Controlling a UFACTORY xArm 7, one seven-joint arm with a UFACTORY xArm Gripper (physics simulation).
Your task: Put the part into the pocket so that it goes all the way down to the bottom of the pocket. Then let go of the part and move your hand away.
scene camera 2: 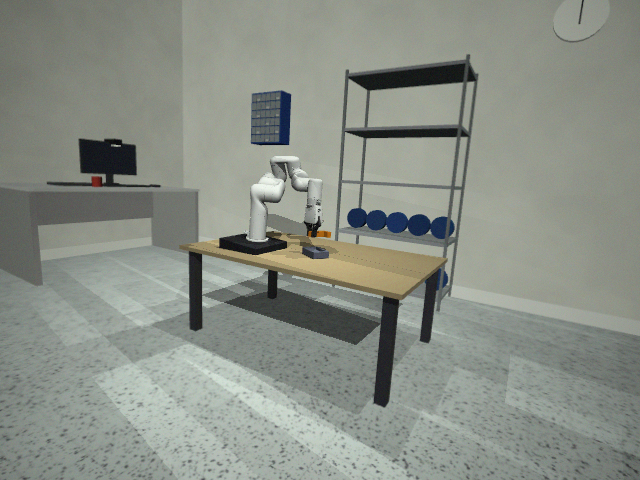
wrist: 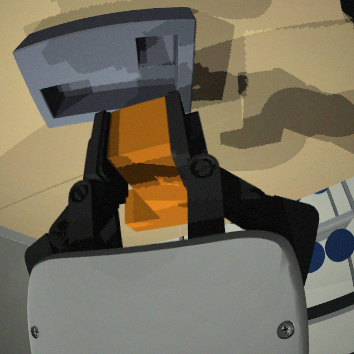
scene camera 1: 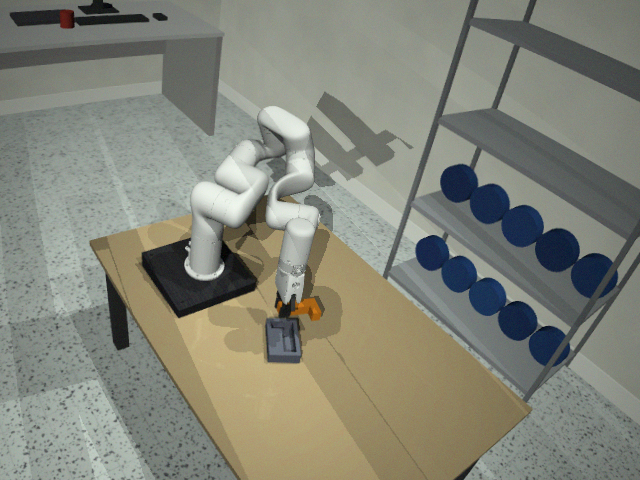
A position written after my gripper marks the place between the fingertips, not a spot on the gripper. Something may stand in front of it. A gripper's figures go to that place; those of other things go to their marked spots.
Labels:
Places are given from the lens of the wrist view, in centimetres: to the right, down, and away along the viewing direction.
my gripper [wrist: 144,118]: -2, -3, 12
orange part [wrist: 138,147]: -2, -1, 10
grey pocket block [wrist: 72,70]: -8, -8, 15
The marked spots on the grey pocket block and the orange part are 11 cm apart.

